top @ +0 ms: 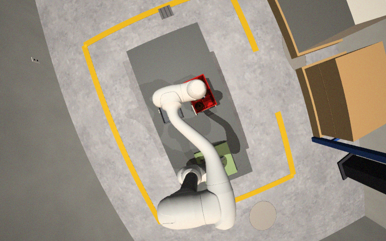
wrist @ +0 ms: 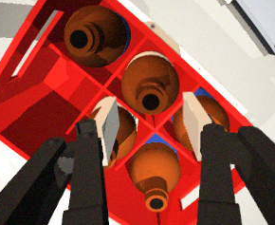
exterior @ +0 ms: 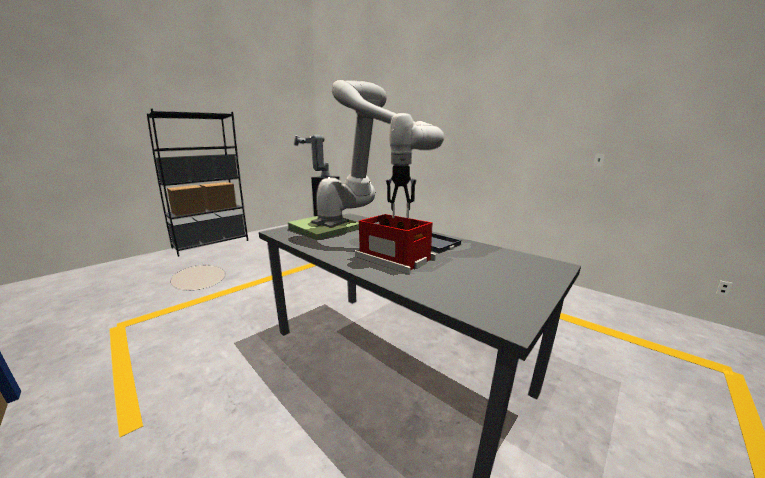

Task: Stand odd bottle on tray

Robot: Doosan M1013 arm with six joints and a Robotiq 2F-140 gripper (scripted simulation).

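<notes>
My hand is 40 mm to the left of the red crate and 130 mm above it. From my hand the other things lie so: dark grey tray: 50 mm ahead, 260 mm to the left, 200 mm below.
</notes>
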